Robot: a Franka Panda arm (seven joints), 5 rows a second.
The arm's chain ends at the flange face. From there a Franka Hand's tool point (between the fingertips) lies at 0.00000 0.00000 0.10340 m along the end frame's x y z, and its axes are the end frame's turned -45 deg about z.
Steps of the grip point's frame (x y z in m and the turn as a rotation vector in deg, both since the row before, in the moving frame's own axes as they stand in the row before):
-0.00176 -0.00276 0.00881 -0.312 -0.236 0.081
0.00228 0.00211 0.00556 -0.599 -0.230 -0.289
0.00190 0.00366 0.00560 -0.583 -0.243 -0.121
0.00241 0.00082 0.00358 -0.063 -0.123 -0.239
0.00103 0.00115 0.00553 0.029 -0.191 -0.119
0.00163 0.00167 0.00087 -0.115 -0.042 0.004
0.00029 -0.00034 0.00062 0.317 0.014 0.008
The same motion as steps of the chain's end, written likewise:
-0.00329 -0.00141 0.00881 -0.387 0.054 0.081
0.00263 -0.00118 0.00557 -0.586 0.261 -0.289
0.00350 0.00019 0.00561 -0.584 0.240 -0.121
0.00236 -0.00136 0.00358 -0.132 -0.042 -0.239
0.00182 -0.00012 0.00553 -0.115 -0.156 -0.119
0.00224 -0.00017 0.00087 -0.111 0.052 0.004
0.00035 -0.00002 0.00062 0.234 -0.214 0.008

